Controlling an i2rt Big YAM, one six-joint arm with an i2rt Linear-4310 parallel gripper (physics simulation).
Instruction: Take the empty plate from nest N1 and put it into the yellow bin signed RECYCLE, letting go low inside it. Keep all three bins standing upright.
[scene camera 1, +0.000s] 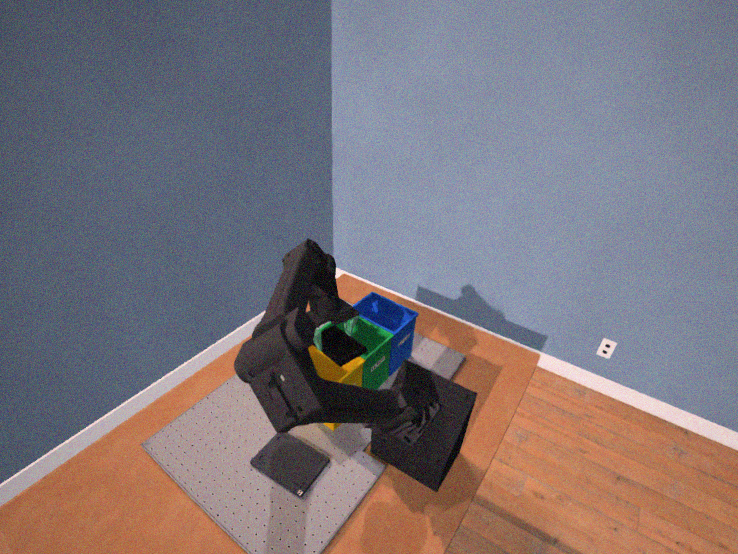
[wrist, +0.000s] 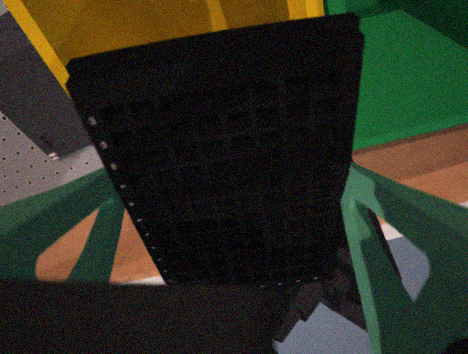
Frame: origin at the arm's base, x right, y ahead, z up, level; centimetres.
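Seen in the pictures: gripper, fingertip midpoint: (scene camera 1: 334, 343) (wrist: 233, 176); arm's base, link origin: (scene camera 1: 413, 415).
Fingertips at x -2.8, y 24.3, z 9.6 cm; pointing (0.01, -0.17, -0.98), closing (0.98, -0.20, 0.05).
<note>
Offsets run from my fingertips to a thing's top centre. Level surfaces: height alone.
The black plate @(dx +0.0, dy -1.0, dz +1.5 cm) (scene camera 1: 342, 345) (wrist: 230, 150) with a grid of wells is held between the green fingers of my gripper (scene camera 1: 335, 338) (wrist: 233, 176), which is shut on its two sides. The plate hangs above the bins. In both views it overlaps the yellow bin @(dx -1.4, dy +2.8, dz -5.9 cm) (scene camera 1: 351, 374) (wrist: 150, 26) and part of the green bin @(dx +11.7, dy +3.8, dz -5.9 cm) (scene camera 1: 377, 363) (wrist: 410, 90). The yellow bin stands upright; the plate and the arm hide much of it, and its sign does not show. The dark grey nest @(dx -21.1, dy -5.1, dz -22.4 cm) (scene camera 1: 290, 462) (wrist: 42, 95) lies on the board with no plate on it.
The blue bin @(dx +24.9, dy +4.8, dz -5.9 cm) (scene camera 1: 402, 341) stands upright behind the green one, which is also upright. The bins are in a row on the grey perforated board @(dz -23.9 cm) (scene camera 1: 202, 441) (wrist: 20, 165). The black arm base (scene camera 1: 441, 429) stands to their right, and the arm arches over in front of the yellow bin.
</note>
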